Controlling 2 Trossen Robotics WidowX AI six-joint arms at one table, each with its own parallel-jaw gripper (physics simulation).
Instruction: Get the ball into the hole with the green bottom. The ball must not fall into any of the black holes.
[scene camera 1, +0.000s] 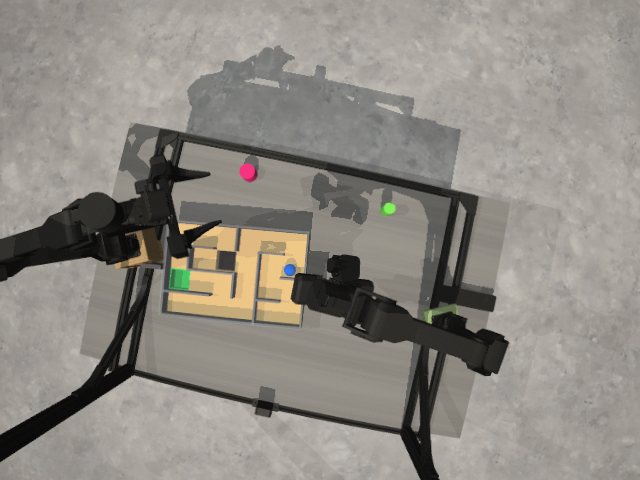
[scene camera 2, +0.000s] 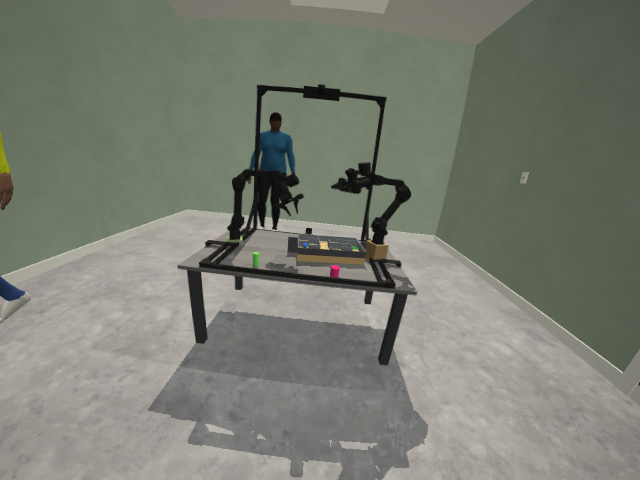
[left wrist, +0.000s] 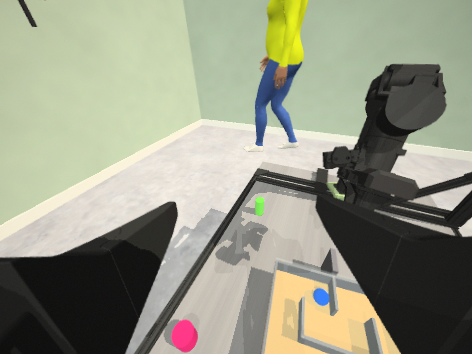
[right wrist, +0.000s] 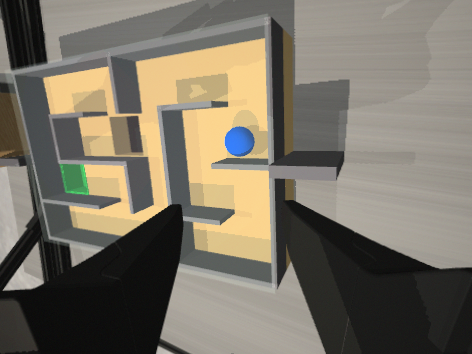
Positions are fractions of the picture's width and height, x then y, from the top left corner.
My left gripper (scene camera 1: 0.34, 0.41) is open, holding nothing. Also in view: my right gripper (scene camera 1: 0.50, 0.58) and a tan maze board (scene camera 1: 0.37, 0.57).
The tan maze board also shows in scene camera 2 (scene camera 2: 0.48, 0.52), in the left wrist view (left wrist: 0.65, 0.86) and in the right wrist view (right wrist: 0.43, 0.33). My left gripper also shows in the left wrist view (left wrist: 0.52, 0.58). My right gripper is seen too in the left wrist view (left wrist: 0.74, 0.62) and in the right wrist view (right wrist: 0.49, 0.60).
